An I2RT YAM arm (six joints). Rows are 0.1 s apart.
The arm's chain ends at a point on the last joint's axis. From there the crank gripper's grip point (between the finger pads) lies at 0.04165 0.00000 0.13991 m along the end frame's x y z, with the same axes.
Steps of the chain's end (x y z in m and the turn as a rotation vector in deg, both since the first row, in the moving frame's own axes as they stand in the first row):
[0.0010, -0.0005, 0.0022, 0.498, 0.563, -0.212]
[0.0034, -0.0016, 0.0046, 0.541, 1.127, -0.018]
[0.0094, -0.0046, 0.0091, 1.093, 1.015, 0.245]
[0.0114, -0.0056, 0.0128, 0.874, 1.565, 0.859]
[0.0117, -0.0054, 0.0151, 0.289, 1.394, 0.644]
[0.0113, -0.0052, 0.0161, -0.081, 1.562, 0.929]
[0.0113, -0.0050, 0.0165, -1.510, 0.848, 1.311]
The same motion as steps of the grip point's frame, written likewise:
[0.0024, -0.0019, 0.0018, 0.498, 0.563, -0.212]
[0.0061, -0.0029, 0.0037, 0.541, 1.127, -0.018]
[0.0119, -0.0071, 0.0083, 1.093, 1.015, 0.245]
[0.0152, -0.0071, 0.0116, 0.874, 1.565, 0.859]
[0.0151, -0.0056, 0.0140, 0.289, 1.394, 0.644]
[0.0151, -0.0043, 0.0149, -0.081, 1.562, 0.929]
[0.0133, -0.0003, 0.0158, -1.510, 0.848, 1.311]

